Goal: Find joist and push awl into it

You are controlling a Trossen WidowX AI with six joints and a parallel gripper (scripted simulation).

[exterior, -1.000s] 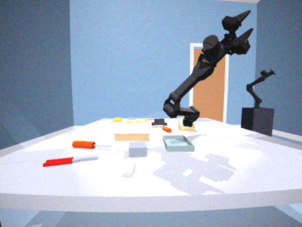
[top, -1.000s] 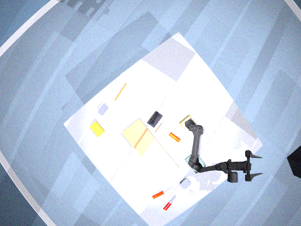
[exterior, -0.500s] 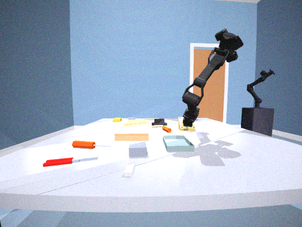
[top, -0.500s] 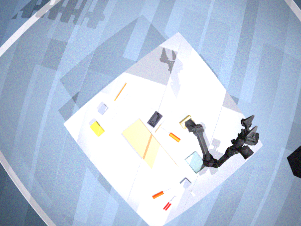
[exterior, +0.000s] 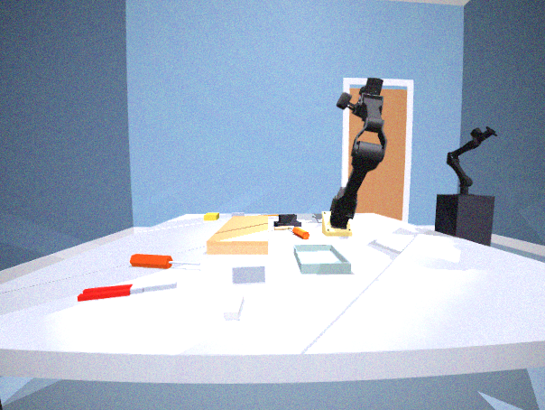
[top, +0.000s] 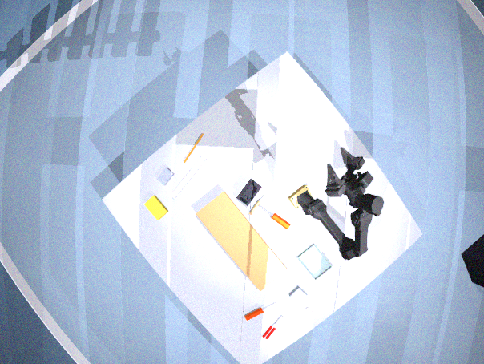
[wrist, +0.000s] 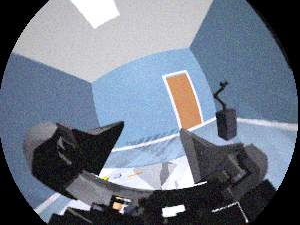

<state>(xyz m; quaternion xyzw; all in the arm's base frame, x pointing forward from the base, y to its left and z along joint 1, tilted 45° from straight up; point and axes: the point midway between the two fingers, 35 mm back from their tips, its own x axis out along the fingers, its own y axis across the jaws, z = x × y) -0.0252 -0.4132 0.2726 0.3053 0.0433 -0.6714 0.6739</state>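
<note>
Now: gripper tip 31 cm short of the dark stud finder, 1 cm to the left of it and 49 cm above it. The rest, counted from my gripper tip: pencil (42 cm ahead, 36 cm to the right, 53 cm below); then tray (19 cm ahead, 48 cm to the left, 52 cm below); then awl (28 cm ahead, 5 cm to the left, 53 cm below).
</note>
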